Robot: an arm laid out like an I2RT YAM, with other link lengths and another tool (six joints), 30 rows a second.
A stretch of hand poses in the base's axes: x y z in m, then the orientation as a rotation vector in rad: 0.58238 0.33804 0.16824 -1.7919 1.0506 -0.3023; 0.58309 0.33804 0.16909 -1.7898 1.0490 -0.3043; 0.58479 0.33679 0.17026 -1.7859 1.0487 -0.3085; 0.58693 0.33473 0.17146 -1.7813 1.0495 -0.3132; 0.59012 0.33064 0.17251 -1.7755 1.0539 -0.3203; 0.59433 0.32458 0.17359 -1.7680 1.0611 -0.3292; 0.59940 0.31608 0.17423 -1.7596 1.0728 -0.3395; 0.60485 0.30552 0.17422 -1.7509 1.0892 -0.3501; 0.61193 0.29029 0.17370 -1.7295 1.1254 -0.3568; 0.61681 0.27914 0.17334 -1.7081 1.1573 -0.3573; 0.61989 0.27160 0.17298 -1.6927 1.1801 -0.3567; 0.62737 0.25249 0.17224 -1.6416 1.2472 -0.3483; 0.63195 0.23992 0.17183 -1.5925 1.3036 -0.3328
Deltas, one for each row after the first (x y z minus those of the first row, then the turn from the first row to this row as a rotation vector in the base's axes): 0.00071 0.00000 0.00085 0.0011 -0.0028 -0.0004; 0.00241 -0.00125 0.00202 0.0026 -0.0067 -0.0031; 0.00455 -0.00331 0.00322 0.0043 -0.0106 -0.0069; 0.00774 -0.00740 0.00427 0.0055 -0.0142 -0.0145; 0.01195 -0.01346 0.00535 0.0068 -0.0179 -0.0252; 0.01702 -0.02196 0.00599 0.0075 -0.0201 -0.0397; 0.02247 -0.03252 0.00598 0.0075 -0.0198 -0.0574; 0.02955 -0.04775 0.00546 0.0164 -0.0105 -0.0902; 0.03443 -0.05890 0.00510 0.0284 0.0001 -0.1177; 0.03751 -0.06644 0.00474 0.0372 0.0083 -0.1370; 0.04499 -0.08555 0.00400 0.0700 0.0350 -0.1930; 0.04957 -0.09812 0.00359 0.1050 0.0610 -0.2390
